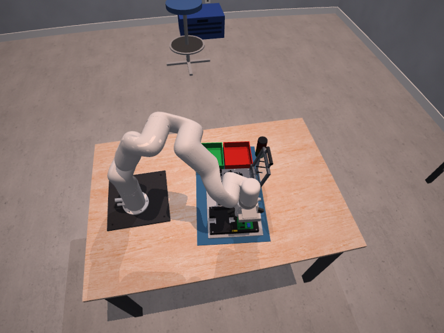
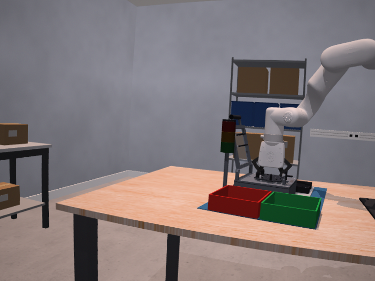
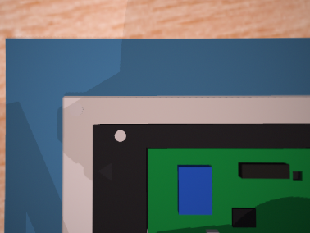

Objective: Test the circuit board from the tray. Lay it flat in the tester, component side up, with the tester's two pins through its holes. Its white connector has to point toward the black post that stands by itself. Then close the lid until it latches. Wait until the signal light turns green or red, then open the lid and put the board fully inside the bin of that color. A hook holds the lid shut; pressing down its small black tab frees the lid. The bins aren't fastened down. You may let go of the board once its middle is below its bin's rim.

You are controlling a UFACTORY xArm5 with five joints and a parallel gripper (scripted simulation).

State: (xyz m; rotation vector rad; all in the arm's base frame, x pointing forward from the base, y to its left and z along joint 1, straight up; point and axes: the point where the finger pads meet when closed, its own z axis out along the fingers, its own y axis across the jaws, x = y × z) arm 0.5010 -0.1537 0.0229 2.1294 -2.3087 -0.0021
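Right now my hand is 160 mm to the right of the lid, 150 mm below it and 100 mm short of it. From my hand the other things lie so: red bin (370 mm to the left, 30 mm ahead, 10 mm below); green bin (380 mm to the left, 110 mm behind, 10 mm below); green circuit board (right at my hand).
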